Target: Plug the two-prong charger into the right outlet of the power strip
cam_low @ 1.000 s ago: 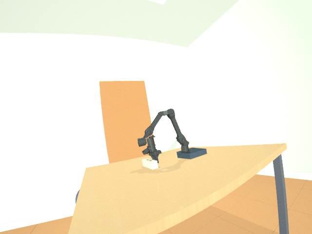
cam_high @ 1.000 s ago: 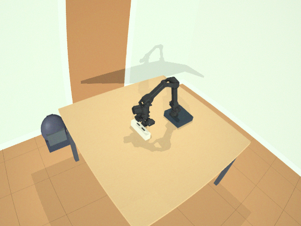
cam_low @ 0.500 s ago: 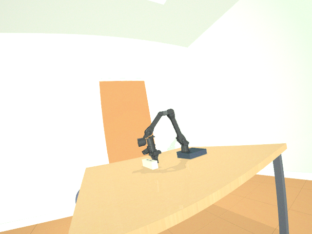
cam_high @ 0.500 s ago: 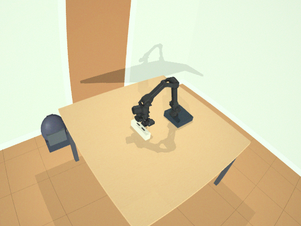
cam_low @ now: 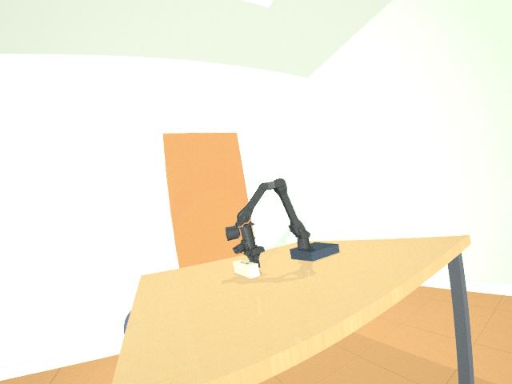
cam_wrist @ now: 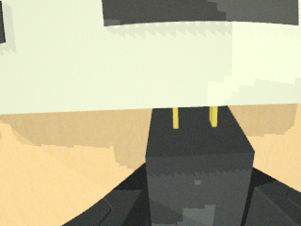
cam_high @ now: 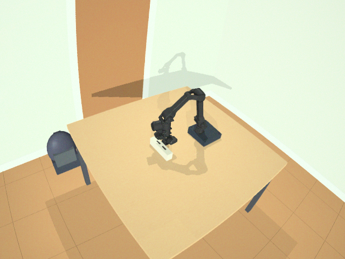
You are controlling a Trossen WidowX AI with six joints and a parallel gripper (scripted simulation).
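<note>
My gripper tip is now 2 cm short of the black two-prong charger and 1 cm below it.
</note>
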